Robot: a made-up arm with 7 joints.
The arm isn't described. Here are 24 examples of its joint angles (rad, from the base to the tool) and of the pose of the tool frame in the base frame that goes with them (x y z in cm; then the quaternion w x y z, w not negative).
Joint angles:
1: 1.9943 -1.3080 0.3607 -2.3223 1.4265 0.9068 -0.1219
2: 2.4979 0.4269 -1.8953 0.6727 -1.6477 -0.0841 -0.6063
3: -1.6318 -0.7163 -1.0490 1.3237 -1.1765 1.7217 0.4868
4: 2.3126 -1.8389 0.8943 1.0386 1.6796 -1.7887 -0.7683
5: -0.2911 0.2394 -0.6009 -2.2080 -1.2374 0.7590 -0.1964
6: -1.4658 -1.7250 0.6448 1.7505 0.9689 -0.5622 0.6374
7: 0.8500 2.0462 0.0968 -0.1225 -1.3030 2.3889 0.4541
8: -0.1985 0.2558 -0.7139 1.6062 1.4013 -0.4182 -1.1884
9: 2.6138 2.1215 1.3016 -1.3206 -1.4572 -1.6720 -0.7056
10: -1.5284 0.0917 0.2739 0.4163 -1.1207 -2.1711 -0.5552
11: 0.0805 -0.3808 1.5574 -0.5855 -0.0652 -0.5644 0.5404
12: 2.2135 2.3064 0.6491 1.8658 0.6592 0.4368 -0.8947
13: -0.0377 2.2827 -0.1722 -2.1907 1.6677 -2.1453 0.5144
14: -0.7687 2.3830 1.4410 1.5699 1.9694 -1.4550 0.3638
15: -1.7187 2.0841 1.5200 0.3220 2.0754 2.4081 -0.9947
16: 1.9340 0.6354 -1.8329 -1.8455 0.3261 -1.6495 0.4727
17: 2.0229 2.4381 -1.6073 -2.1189 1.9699 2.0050 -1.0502
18: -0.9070 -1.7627 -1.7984 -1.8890 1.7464 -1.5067 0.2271
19: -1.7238 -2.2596 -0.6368 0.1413 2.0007 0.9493 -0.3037
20: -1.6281 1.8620 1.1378 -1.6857 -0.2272 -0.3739 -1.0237
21: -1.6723 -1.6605 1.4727 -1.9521 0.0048 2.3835 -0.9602
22: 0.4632 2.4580 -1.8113 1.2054 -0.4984 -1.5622 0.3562
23: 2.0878 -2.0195 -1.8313 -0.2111 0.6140 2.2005 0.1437
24: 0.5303 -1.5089 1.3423 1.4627 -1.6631 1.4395 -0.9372
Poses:
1: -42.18 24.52 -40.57 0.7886 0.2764 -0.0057 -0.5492
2: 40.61 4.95 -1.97 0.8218 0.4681 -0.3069 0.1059
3: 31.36 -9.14 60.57 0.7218 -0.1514 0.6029 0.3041
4: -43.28 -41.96 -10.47 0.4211 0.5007 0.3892 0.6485
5: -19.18 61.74 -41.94 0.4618 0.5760 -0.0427 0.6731
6: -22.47 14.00 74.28 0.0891 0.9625 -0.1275 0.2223
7: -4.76 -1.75 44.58 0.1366 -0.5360 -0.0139 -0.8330
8: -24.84 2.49 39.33 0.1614 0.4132 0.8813 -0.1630
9: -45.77 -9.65 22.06 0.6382 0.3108 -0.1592 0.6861
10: 3.16 44.21 2.22 0.3519 0.1690 -0.4275 0.8154
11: -11.90 6.42 -42.12 0.8567 -0.1459 -0.3238 0.3740
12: 13.40 -6.44 43.71 0.4695 0.3885 -0.7928 -0.0089
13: -46.12 -38.60 9.47 0.7583 0.5585 -0.2965 0.1589
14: -63.02 -34.38 12.66 0.6977 -0.6847 -0.0679 -0.1995
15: -60.64 -13.01 33.15 0.8578 -0.3003 -0.2093 0.3609
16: 18.25 -56.27 7.19 0.5608 0.4912 0.0512 0.6645
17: -25.95 -33.82 58.78 0.4190 -0.2037 -0.8338 0.2964
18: -19.15 48.87 61.57 0.9262 0.0155 -0.0393 -0.3745
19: 39.01 4.19 54.97 0.0958 -0.0753 -0.2277 0.9661
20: -50.96 -31.31 -17.06 0.4193 0.3790 0.4075 0.7173
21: 22.20 17.39 47.22 0.4660 -0.7857 0.3506 -0.2066
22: 0.20 -71.89 35.32 0.1295 -0.5310 -0.7373 -0.3972
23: -65.55 6.62 -11.97 0.2305 0.9153 0.3298 0.0155
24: -14.52 28.05 50.93 0.5558 -0.1301 0.7803 -0.2554
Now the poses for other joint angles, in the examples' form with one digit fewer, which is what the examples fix.
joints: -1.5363 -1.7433 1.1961 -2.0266 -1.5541 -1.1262 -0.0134
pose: 27.4 51.1 55.3 0.610 0.036 0.385 -0.692
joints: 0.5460 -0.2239 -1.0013 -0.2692 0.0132 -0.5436 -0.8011
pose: 21.3 34.0 -52.5 0.352 0.122 -0.480 -0.794
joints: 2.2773 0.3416 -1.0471 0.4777 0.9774 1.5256 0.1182
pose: 43.9 24.9 55.4 0.124 -0.260 0.444 -0.848
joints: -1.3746 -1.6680 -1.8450 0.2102 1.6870 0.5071 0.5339
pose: 56.1 28.8 49.8 0.099 -0.166 -0.188 0.963
